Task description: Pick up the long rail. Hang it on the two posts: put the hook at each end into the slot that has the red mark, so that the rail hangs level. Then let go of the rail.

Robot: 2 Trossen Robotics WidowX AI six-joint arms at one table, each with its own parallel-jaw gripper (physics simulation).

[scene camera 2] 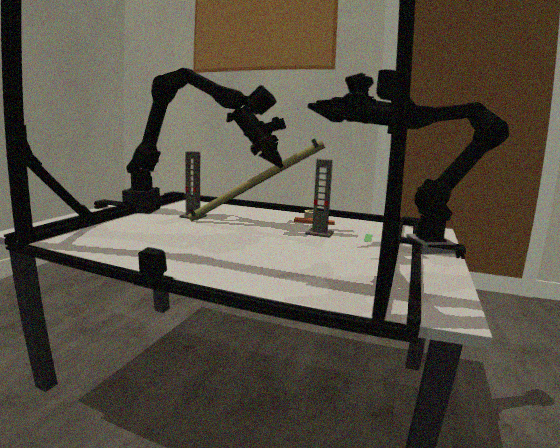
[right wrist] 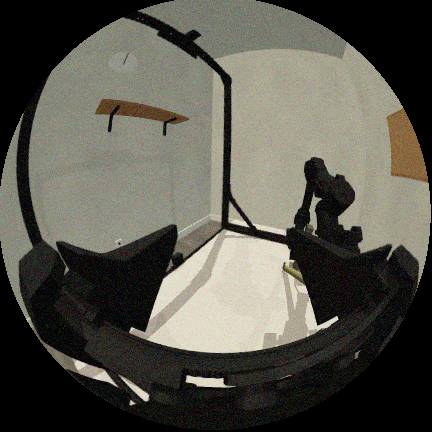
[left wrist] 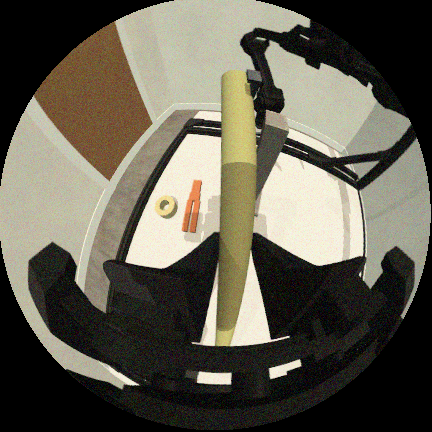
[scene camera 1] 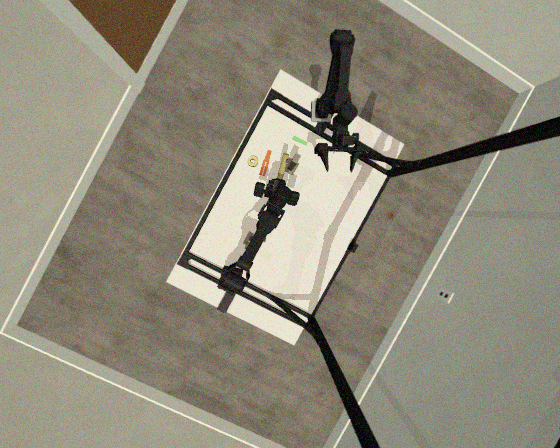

Scene:
my left gripper: grips a long olive rail point(scene camera 2: 317, 146)
my right gripper: open, holds nothing

